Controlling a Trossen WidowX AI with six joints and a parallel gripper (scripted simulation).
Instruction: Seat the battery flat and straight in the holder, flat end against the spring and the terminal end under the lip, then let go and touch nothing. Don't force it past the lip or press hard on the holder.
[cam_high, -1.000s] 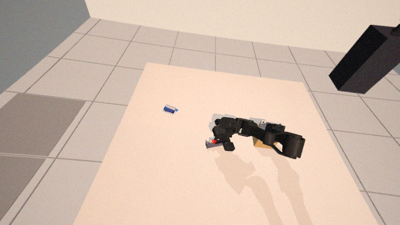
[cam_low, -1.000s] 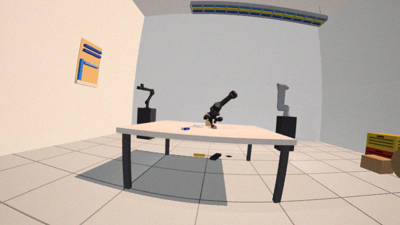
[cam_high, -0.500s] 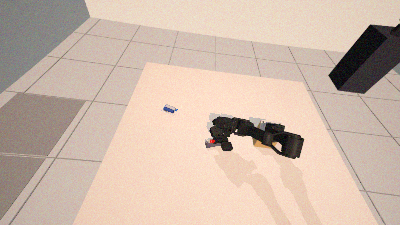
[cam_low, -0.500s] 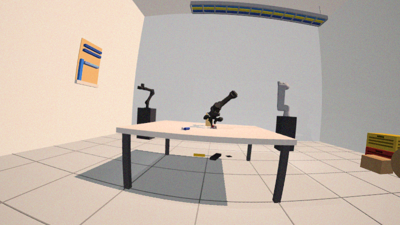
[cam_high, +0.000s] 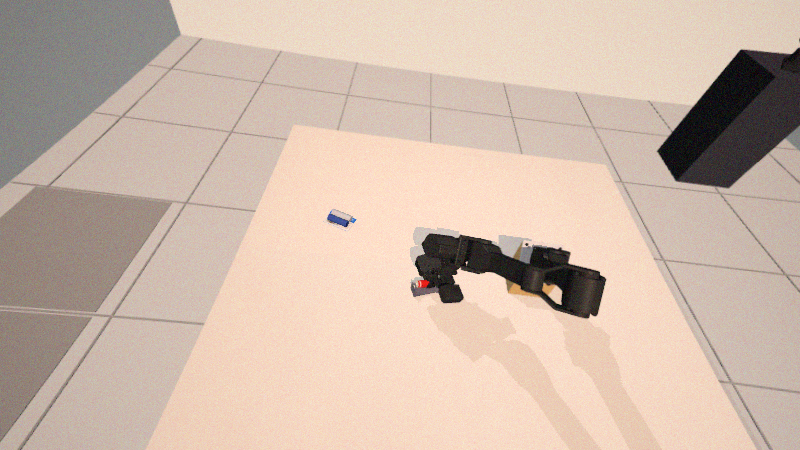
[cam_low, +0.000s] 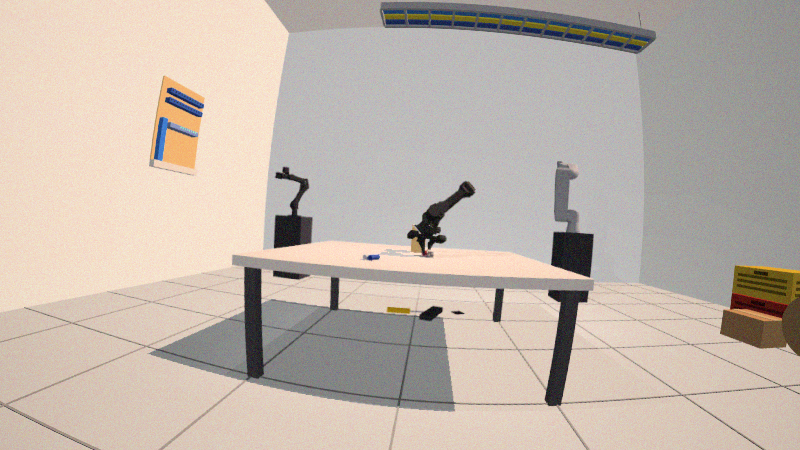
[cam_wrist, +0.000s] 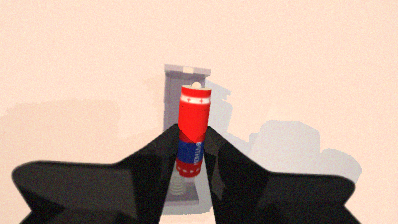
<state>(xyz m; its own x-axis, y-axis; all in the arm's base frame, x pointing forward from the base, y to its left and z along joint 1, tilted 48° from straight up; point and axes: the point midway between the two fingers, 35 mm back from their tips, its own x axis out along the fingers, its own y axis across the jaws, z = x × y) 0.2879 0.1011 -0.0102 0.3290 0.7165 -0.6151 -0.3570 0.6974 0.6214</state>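
The battery is 10 mm above my gripper tip.
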